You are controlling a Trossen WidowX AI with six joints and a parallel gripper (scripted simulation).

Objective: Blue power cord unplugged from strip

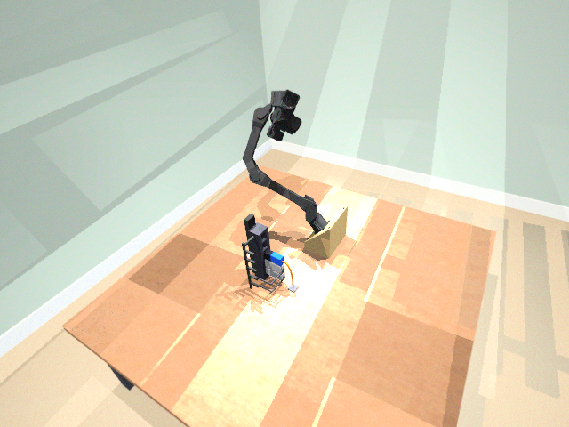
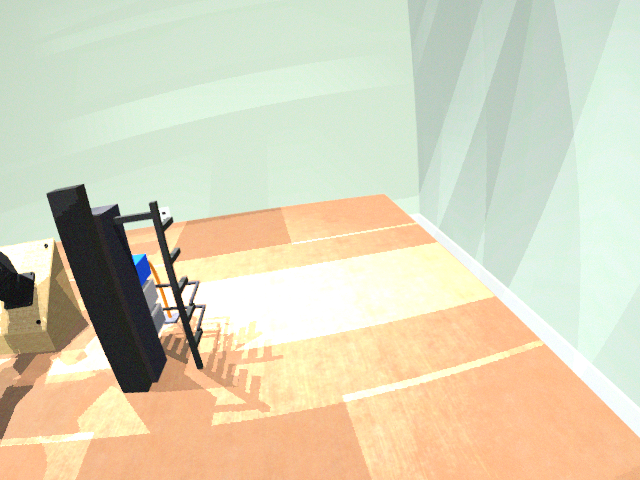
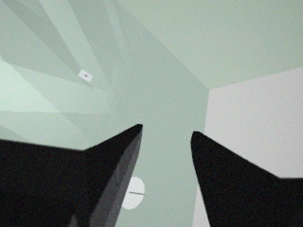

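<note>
Right now my gripper tip is 27 cm short of the blue plug, 6 cm to the right of it and 45 cm above it.
</note>
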